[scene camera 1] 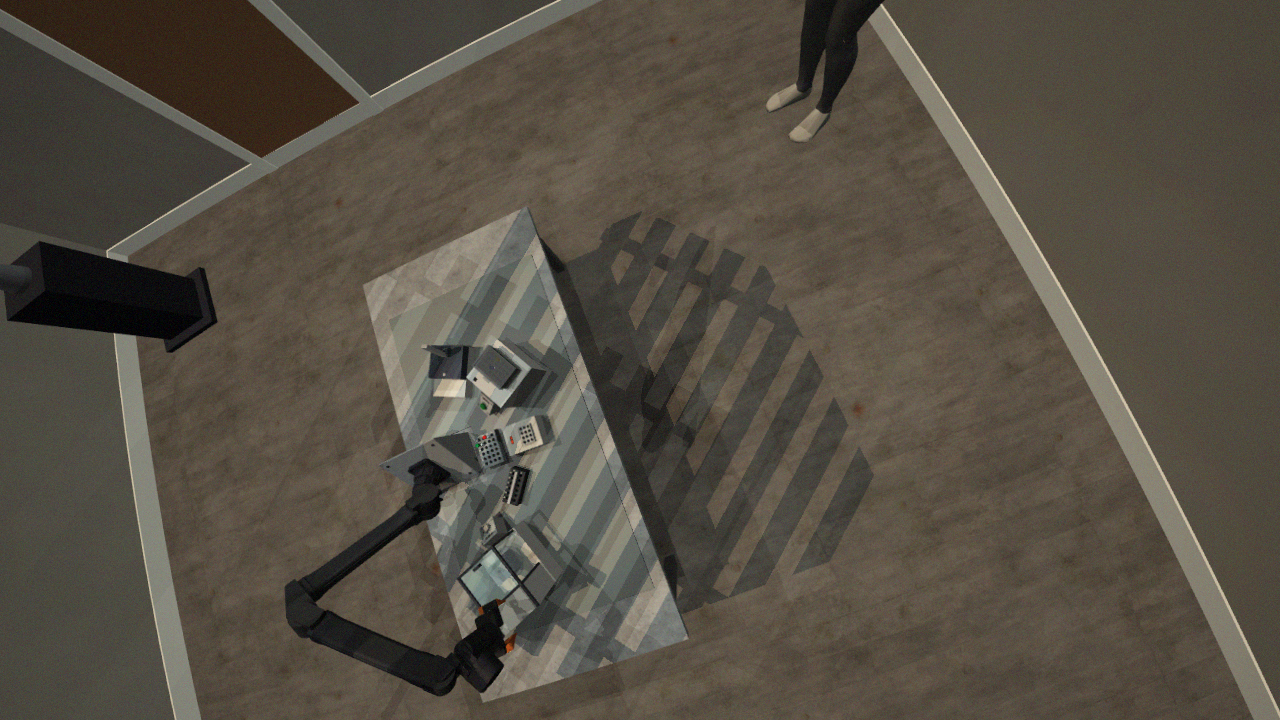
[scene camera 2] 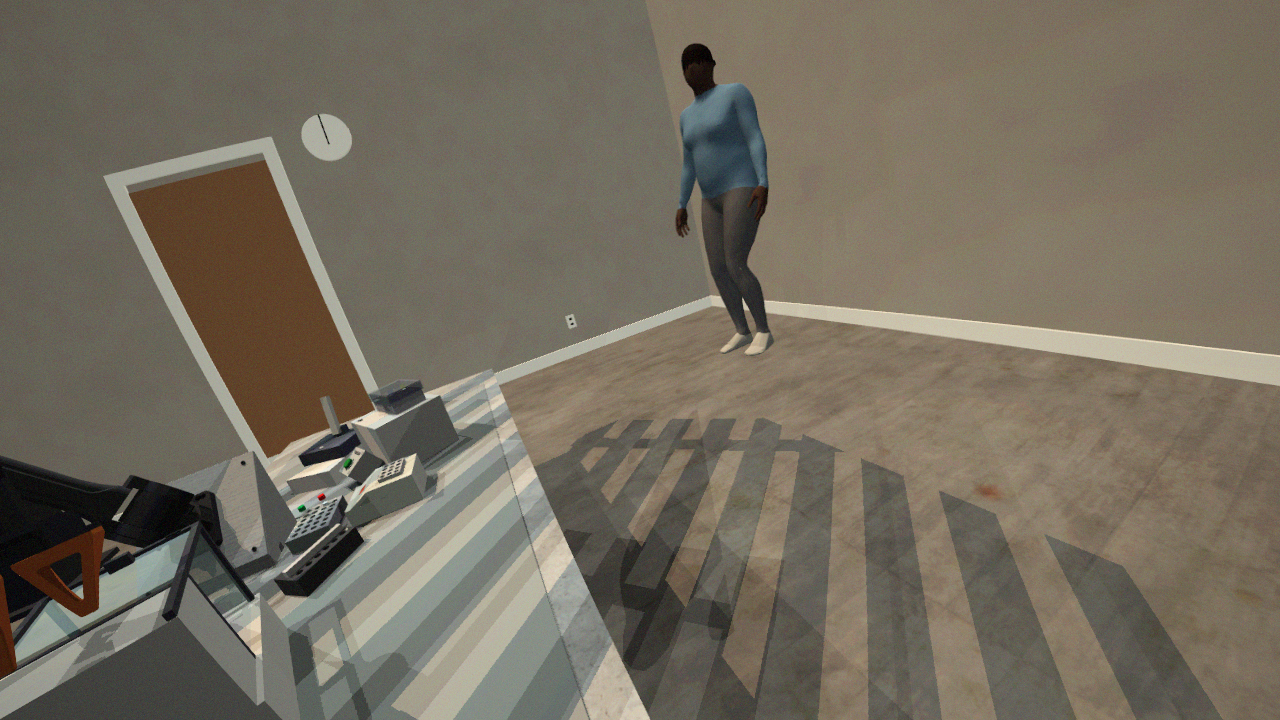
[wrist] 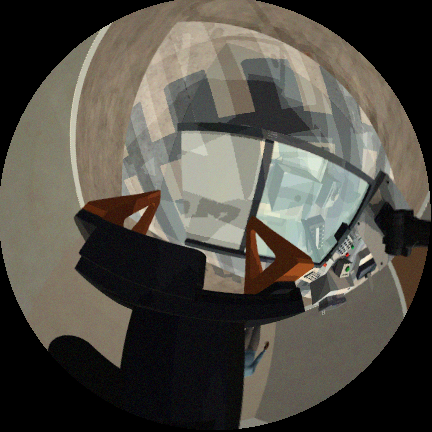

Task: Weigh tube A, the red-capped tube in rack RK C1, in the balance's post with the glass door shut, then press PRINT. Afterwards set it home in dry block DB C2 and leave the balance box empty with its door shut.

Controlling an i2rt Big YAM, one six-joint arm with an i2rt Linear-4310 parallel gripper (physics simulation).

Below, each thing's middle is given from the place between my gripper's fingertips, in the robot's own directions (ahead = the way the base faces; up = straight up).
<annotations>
I see the grey box [scene camera 2: 407, 421] 250 mm ahead of my hand, 740 mm to the left of it and 130 mm below it.
</annotations>
